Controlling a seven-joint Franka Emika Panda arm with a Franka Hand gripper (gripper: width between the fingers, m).
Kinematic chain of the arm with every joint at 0, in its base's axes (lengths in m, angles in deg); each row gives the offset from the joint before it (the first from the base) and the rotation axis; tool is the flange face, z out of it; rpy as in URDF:
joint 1: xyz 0 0 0.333 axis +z
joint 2: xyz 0 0 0 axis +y
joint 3: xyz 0 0 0.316 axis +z
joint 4: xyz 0.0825 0 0 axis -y
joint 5: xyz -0.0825 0 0.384 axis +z
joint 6: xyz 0 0 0 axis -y
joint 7: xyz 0.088 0 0 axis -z
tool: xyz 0 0 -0.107 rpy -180 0 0
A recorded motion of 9 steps. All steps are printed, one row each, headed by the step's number.
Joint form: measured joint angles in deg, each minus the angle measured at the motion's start. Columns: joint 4, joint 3, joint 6, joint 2, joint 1, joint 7, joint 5.
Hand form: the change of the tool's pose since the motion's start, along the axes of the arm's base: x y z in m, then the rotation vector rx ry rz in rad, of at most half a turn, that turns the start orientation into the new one. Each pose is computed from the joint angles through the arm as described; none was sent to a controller.
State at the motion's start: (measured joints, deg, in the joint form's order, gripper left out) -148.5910 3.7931 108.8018 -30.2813 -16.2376 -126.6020 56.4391
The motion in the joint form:
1: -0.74 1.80 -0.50 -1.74 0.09 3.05 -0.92
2: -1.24 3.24 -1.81 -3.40 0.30 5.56 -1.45
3: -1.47 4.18 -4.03 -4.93 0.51 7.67 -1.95
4: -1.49 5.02 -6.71 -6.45 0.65 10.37 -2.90
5: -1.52 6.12 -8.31 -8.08 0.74 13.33 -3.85
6: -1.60 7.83 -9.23 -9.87 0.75 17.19 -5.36
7: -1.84 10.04 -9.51 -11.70 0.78 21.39 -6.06
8: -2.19 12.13 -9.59 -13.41 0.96 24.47 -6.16
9: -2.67 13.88 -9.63 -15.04 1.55 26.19 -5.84
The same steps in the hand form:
1: -0.0062 0.0141 0.0025 -0.0205 0.0347 0.0070
2: -0.0127 0.0279 0.0062 -0.0301 0.0649 0.0223
3: -0.0200 0.0398 0.0108 -0.0314 0.0954 0.0453
4: -0.0280 0.0508 0.0161 -0.0374 0.1371 0.0666
5: -0.0351 0.0608 0.0217 -0.0566 0.1711 0.0720
6: -0.0422 0.0722 0.0262 -0.0975 0.2107 0.0642
7: -0.0487 0.0861 0.0294 -0.1359 0.2470 0.0431
8: -0.0551 0.0999 0.0314 -0.1667 0.2678 0.0292
9: -0.0620 0.1139 0.0324 -0.1896 0.2724 0.0320

